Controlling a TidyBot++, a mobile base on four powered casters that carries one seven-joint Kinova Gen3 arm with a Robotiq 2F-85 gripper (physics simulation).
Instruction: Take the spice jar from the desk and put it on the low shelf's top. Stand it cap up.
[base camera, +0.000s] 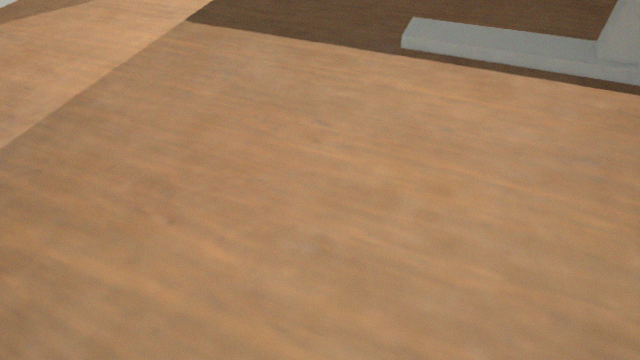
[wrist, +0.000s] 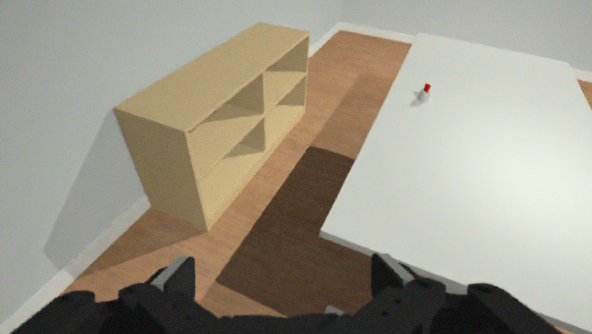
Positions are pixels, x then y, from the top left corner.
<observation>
My gripper (wrist: 284, 274): 16 cm from the lens. A low shelf (wrist: 197, 136): 170 cm from the lens. A white desk (wrist: 478, 185) is 102 cm from the lens. The marked spots on the white desk and the low shelf are 125 cm apart.
</observation>
